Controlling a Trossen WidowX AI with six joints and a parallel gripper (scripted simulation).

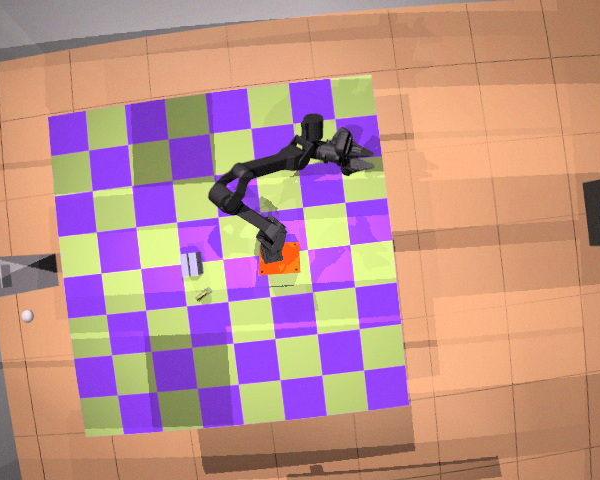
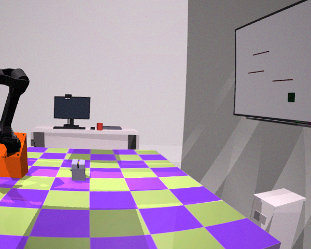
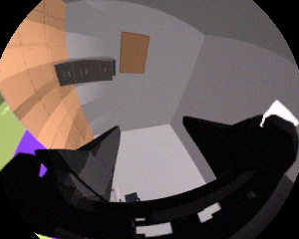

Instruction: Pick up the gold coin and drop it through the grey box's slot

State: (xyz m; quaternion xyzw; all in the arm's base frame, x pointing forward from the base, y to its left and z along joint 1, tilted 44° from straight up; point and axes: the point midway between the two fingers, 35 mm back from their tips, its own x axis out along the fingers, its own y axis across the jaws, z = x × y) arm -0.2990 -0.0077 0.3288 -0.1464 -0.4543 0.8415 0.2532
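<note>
Now: gripper tip 660 mm short of the coin, 310 mm to the right of it and 320 mm above it.
</note>
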